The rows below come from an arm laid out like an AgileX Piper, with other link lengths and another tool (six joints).
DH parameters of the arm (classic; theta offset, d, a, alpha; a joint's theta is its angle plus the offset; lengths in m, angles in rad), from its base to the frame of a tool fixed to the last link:
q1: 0 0.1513 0 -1.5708
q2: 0.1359 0 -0.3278 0
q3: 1.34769 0 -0.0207 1.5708
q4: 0 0.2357 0 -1.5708
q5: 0 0 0 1.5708
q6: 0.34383 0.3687 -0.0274 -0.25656
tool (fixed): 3.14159 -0.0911 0 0
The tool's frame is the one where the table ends.
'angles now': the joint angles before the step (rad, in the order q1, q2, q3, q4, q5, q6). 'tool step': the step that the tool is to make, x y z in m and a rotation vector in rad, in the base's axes. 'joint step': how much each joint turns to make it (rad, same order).
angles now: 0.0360 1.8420 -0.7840 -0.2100 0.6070 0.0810
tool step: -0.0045 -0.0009 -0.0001 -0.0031 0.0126 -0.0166
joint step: 0.0011 0.0001 0.0000 0.0000 0.0149 0.0161
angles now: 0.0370 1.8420 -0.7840 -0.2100 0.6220 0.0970
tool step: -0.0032 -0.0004 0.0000 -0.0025 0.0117 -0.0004
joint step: 0.0010 0.0000 -0.0003 0.0001 0.0124 -0.0001
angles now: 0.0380 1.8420 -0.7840 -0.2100 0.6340 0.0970
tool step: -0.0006 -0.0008 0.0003 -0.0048 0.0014 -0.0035
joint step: 0.0021 0.0000 -0.0002 -0.0069 0.0032 0.0110
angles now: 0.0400 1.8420 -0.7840 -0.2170 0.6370 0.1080
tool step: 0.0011 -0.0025 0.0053 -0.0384 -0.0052 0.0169
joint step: 0.0279 -0.0091 0.0000 -0.0601 0.0150 0.0590
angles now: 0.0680 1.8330 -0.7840 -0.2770 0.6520 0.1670
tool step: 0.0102 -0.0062 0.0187 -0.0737 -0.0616 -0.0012
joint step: 0.0511 -0.0391 0.0000 -0.1260 0.0171 0.1541
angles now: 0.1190 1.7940 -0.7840 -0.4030 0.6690 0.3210
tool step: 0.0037 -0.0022 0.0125 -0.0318 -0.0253 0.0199
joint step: 0.0219 -0.0308 -0.0001 -0.0471 0.0208 0.0350
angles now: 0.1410 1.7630 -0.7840 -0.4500 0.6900 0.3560
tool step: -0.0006 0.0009 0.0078 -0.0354 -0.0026 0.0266
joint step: 0.0349 -0.0160 0.0023 -0.0412 0.0297 0.0332
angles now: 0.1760 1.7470 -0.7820 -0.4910 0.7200 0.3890
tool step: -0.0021 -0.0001 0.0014 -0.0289 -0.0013 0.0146
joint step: 0.0271 -0.0019 0.0148 -0.0430 0.0071 0.0461
